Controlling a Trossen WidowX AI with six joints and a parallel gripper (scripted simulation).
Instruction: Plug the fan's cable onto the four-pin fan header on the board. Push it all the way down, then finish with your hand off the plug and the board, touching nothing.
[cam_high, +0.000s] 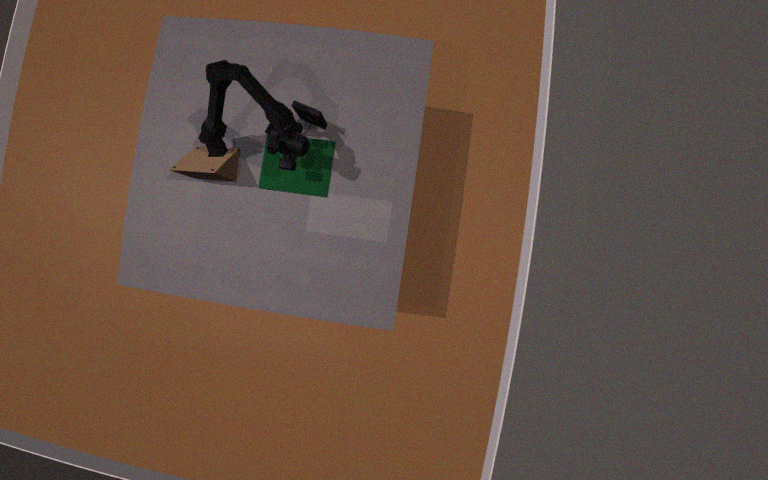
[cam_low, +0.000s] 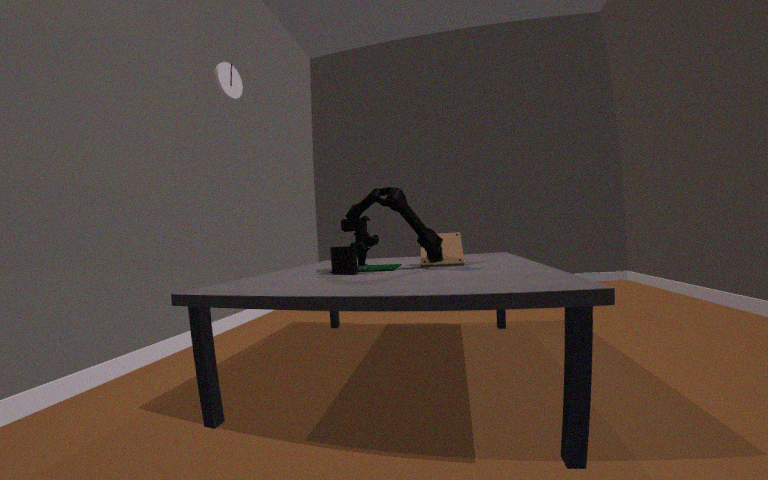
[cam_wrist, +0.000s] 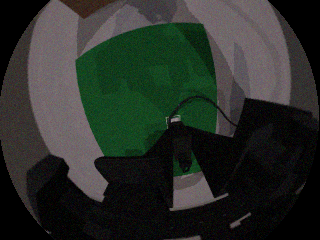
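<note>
Now: gripper tip 3 cm above the fan header and 1 cm short of it. Round my gripper tip: fan plug 1 cm ahead, 1 cm above; black fan 14 cm to the left, 5 cm ahead, 3 cm above; green board 4 cm to the right, 4 cm below, 1 cm behind.
</note>
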